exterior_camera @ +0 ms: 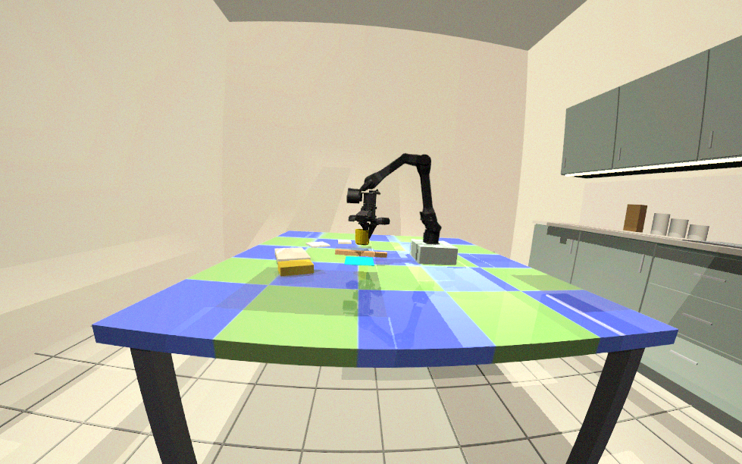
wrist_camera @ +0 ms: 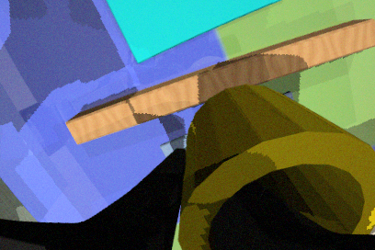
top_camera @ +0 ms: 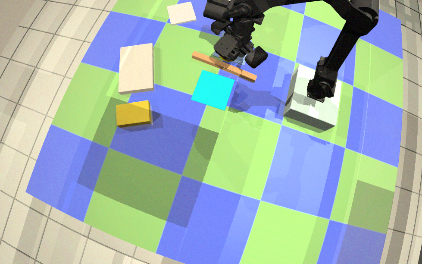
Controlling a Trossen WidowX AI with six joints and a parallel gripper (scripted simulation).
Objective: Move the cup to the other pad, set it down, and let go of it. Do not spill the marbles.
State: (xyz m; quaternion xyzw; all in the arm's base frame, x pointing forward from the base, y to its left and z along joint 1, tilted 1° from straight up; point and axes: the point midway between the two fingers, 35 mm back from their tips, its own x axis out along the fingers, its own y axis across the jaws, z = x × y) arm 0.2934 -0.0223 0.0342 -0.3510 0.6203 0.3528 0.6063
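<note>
Right now my gripper tip is 40 mm short of the cyan pad, 110 mm to the right of it and 90 mm above it. The rest, counted from my gripper tip: wooden bar: 30 mm ahead, 10 mm to the left, 80 mm below; then pale blue pad: 20 mm ahead, 80 mm to the right, 90 mm below; then yellow cup: 20 mm ahead, 20 mm to the right.
</note>
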